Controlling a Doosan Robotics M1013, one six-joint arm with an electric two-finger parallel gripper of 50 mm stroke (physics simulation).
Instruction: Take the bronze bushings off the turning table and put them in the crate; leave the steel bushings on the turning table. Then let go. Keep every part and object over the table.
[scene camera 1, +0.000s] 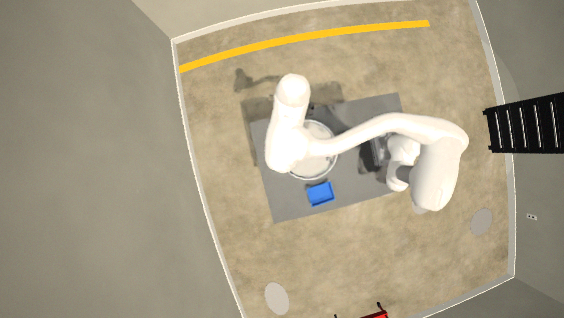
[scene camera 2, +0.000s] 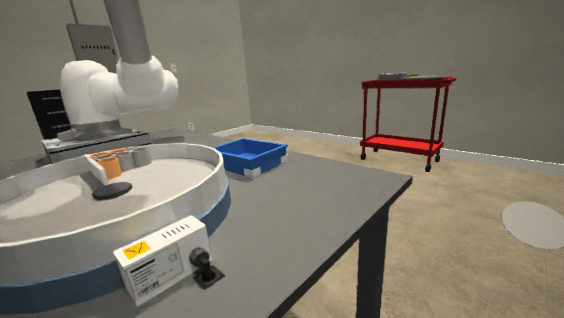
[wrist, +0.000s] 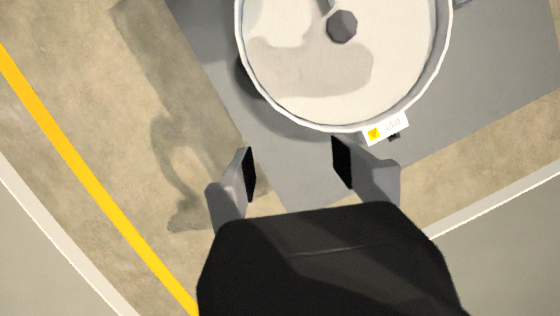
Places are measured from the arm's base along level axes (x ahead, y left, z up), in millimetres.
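Where they show: gripper, fingertip midpoint: (wrist: 292, 157); arm's base at its link origin: (scene camera 1: 391, 144) (scene camera 2: 99, 136).
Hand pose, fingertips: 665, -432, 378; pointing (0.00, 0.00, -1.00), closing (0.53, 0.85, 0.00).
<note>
Things, the pixels of their top centre, and the offset from my fingertips, as dx, dy, dz. "spot": a spot on its surface instead. Level surfaces: height alone.
- white-walled turning table at its top centre: (wrist: 342, 26) (scene camera 2: 112, 188) (scene camera 1: 307, 149) -47, +200, -381
- bronze bushing at its top centre: (scene camera 2: 107, 160) -148, +244, -351
- blue crate at its top centre: (scene camera 2: 246, 147) (scene camera 1: 321, 194) -7, +544, -392
- grey table at its surface level: dz -442
- white control box at a spot on its surface: (scene camera 2: 160, 260) (wrist: 380, 137) spot: +199, +137, -399
My gripper (wrist: 292, 157) is open and empty in the wrist view, high up, beside the turning table's rim in that picture. The arm hides it in scene camera 1. The white-walled turning table (scene camera 1: 310, 167) (scene camera 2: 165, 180) (wrist: 310, 112) carries a cluster of bushings by its white bar (scene camera 2: 97, 168). In scene camera 2 a bronze bushing (scene camera 2: 114, 168) stands at the bar, with orange rims behind it. Steel bushings (scene camera 2: 141, 157) stand beside it, partly overlapping. How many bushings there are is unclear. The blue crate (scene camera 1: 320, 193) (scene camera 2: 237, 161) stands beside the turning table; no bushing shows in it.
The grey table (scene camera 1: 285, 205) (scene camera 2: 300, 200) (wrist: 480, 85) bears everything. A white control box (scene camera 2: 160, 260) (wrist: 385, 129) sits on the turning table's outer side. A dark hub disc (scene camera 2: 112, 190) (wrist: 342, 26) lies at its centre. A red trolley (scene camera 2: 409, 84) stands away from the table.
</note>
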